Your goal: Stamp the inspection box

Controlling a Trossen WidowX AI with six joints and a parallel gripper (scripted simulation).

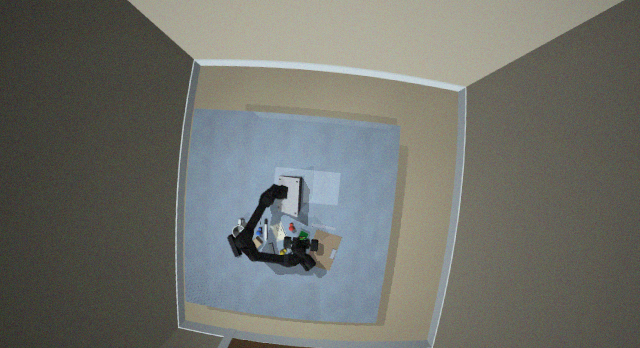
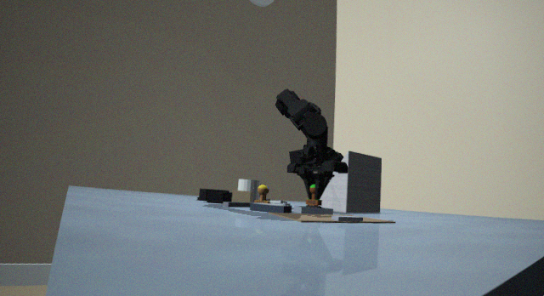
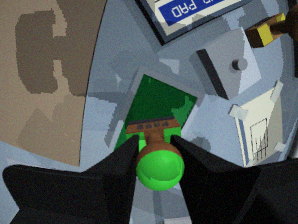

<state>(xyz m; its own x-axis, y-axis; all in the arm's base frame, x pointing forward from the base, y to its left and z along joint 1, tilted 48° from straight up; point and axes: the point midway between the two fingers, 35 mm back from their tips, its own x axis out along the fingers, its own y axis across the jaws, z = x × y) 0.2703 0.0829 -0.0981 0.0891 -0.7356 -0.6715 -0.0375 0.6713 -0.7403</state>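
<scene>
Now: gripper tip 3 cm above the green ink pad. From my gripper tip the other things lie so: green-knobbed stamp (right at my gripper tip); then red-knobbed stamp (7 cm to the right, 6 cm behind, 2 cm below); then blue-labelled pad (12 cm ahead, 2 cm to the right, 2 cm below).
</scene>
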